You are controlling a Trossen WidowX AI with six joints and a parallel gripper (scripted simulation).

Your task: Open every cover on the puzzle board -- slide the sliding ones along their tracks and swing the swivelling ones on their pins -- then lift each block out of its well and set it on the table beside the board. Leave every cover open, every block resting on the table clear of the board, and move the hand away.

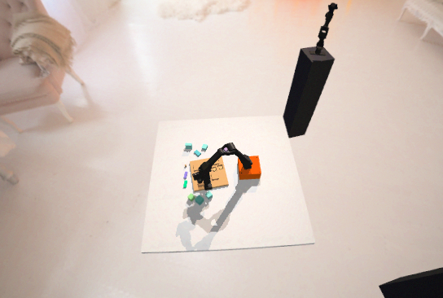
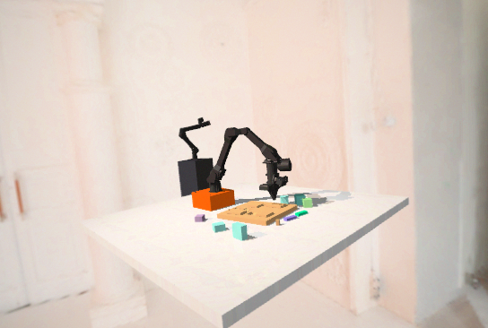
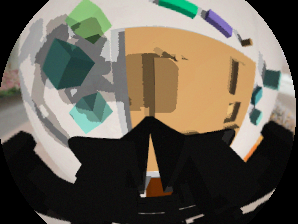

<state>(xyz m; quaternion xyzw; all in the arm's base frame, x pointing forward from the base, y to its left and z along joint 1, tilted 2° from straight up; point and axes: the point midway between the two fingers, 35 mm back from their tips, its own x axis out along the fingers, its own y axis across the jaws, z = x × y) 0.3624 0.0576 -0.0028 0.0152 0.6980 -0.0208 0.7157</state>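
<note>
Now: gripper tip 130 mm to the left of the tan puzzle board, 20 mm past it and 20 mm above it. Round my gripper tip: purple bar 170 mm ahead, 150 mm to the right, 40 mm below; then green block 150 mm ahead, 80 mm to the left, 20 mm below; then green bar 180 mm ahead, 70 mm to the right, 40 mm below.
</note>
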